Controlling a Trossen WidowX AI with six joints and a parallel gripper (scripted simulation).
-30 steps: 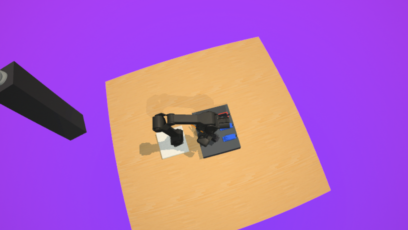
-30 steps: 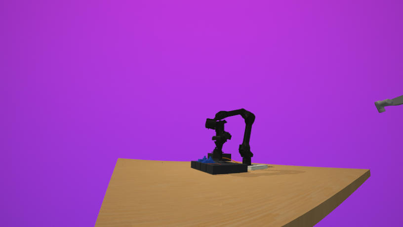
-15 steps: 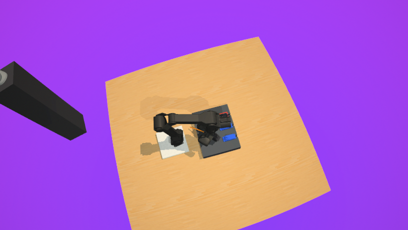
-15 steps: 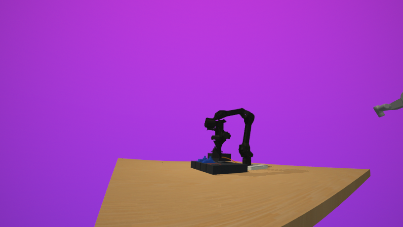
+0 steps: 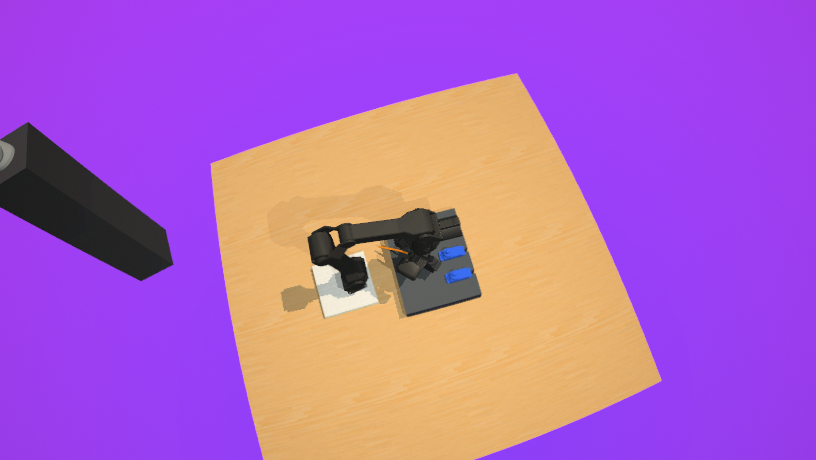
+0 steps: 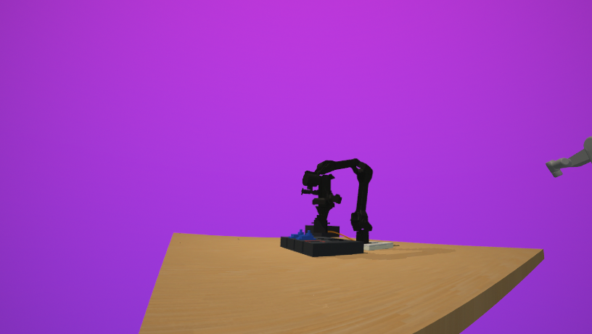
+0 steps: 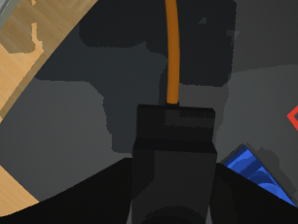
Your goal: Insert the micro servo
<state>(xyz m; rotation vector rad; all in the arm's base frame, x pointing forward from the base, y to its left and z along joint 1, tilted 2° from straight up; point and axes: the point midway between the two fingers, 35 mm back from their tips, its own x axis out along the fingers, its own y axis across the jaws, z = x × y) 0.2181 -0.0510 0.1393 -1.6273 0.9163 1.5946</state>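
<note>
My gripper tip is 100 mm above the dark grey deck, 10 mm to the right of it and 10 mm past it.
</note>
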